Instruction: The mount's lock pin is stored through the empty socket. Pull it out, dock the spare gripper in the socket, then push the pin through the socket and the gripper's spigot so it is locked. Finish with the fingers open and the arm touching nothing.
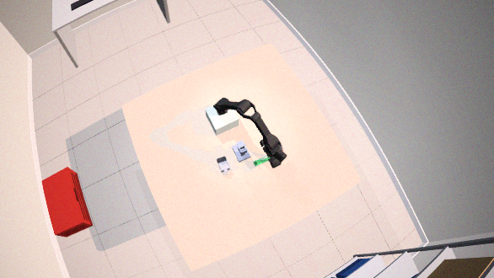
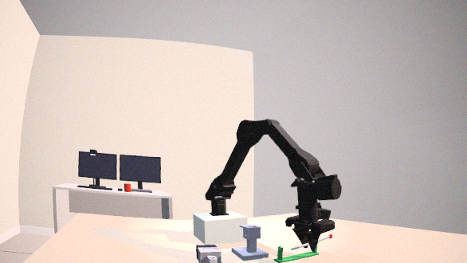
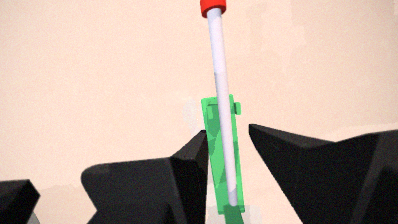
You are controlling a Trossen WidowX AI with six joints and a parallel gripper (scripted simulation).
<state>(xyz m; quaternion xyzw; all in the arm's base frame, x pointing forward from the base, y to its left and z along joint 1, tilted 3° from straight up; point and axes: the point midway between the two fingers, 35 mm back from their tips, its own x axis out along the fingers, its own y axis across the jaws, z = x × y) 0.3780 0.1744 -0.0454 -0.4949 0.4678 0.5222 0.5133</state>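
The green rack lies 4 cm to the right of my gripper tip. Round my gripper tip: socket 10 cm behind, 15 cm to the right, 3 cm above; then spare gripper 5 cm behind, 29 cm to the right.
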